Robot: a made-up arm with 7 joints.
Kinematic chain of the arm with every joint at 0, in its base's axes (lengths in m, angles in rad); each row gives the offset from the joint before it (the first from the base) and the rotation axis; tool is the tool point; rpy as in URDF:
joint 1: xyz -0.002 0.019 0.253 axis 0 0.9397 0.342
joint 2: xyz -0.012 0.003 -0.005 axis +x
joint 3: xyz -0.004 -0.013 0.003 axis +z
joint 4: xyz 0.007 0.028 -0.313 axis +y
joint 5: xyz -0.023 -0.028 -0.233 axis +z
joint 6: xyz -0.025 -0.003 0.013 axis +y
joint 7: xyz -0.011 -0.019 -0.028 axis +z
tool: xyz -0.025 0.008 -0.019 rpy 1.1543 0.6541 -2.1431
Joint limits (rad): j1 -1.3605..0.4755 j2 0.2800..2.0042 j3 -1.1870..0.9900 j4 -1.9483..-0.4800 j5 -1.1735..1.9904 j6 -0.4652..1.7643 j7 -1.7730..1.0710
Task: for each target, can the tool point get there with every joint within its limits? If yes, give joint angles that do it. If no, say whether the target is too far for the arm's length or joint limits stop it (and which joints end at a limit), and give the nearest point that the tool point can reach.
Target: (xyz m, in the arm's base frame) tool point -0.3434 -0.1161 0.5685
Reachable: no: joint limits stop it (at a limit: joint 1, joint 2, joint 3, joint 4, joint 5, joint 6) | nearest point -0.1695 0.1192 0.4802 | short by 0.306 m
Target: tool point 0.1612 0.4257 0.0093
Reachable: yes | joints 0.0111 1.2825 -0.1015 -1.0508 1.3650 0.7467 -0.2985
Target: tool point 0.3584 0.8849 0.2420
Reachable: no: too far | nearest point 0.2292 0.5714 0.2449 | short by 0.339 m
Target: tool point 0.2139 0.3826 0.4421
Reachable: yes | joints -0.4007 1.6936 0.2860 -1.6534 -0.4101 0.7138 0.6115
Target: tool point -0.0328 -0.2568 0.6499
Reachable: no: joint limits stop it (at a limit: joint 2, joint 3, joint 4, joint 5) | nearest point -0.0179 0.0947 0.5368 | short by 0.370 m
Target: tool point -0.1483 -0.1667 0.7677
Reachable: no: joint limits stop it (at a limit: joint 2, joint 3, joint 4, joint 5, joint 6) | nearest point -0.0665 0.1038 0.5405 | short by 0.363 m
